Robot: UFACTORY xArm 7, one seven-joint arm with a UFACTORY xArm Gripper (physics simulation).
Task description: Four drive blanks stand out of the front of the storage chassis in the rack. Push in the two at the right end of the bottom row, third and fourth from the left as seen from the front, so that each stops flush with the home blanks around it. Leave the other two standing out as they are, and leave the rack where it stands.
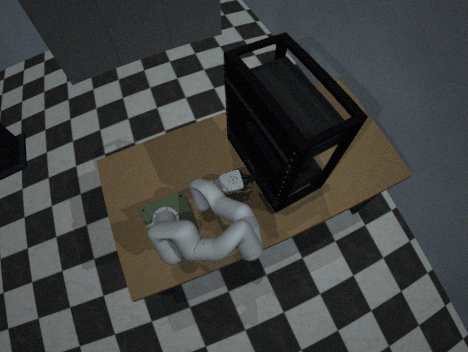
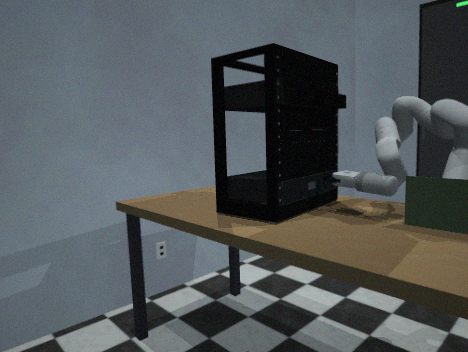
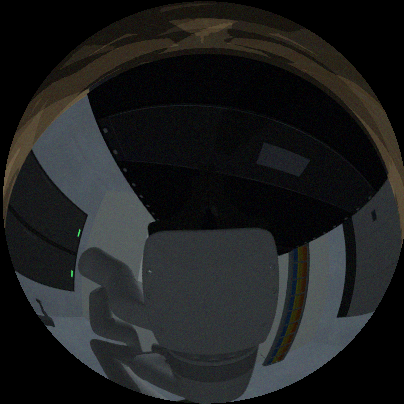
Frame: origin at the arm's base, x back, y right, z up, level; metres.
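Where they show: gripper, fingertip midpoint: [image 1: 256,176] [image 2: 324,176] [image 3: 206,172]; arm's base, origin of the base link: [image 1: 165,218] [image 2: 452,198].
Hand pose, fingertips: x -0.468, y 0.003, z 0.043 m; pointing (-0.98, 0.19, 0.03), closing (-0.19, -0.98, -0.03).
Each offset is from my fingertips to the top centre of the thing. "*": to the spot under its first point. Level surfaces: height alone.
The black rack [image 1: 325,75] [image 2: 271,130] stands upright on the table. In its lower front is a dark grey panel @(dy -0.083, dx -0.017, dz +0.014 m) [image 2: 300,190] [image 3: 220,135] with a pale label @(* dy -0.077, dx -0.012, dz -0.034 m) [image 2: 312,186] [image 3: 283,159]. The storage chassis and its four drive blanks cannot be told apart in the dark rack front. My gripper [image 1: 254,178] [image 2: 334,178] [image 3: 206,172] is shut and empty. It points at the lower part of the rack front, with its fingertips close to the face near the upper edge of the grey panel. Whether they touch anything is too dark to tell.
A dark block @(* dy +0.100, dx +0.027, dz +0.310 m) [image 2: 342,101] juts from the rack's upper front edge. The wooden table @(dz -0.135 m) [image 1: 185,145] [image 2: 350,260] carries the rack and the arm's green base [image 1: 182,200] [image 2: 435,205]. A dark grey cabinet [image 1: 130,30] stands beyond the table.
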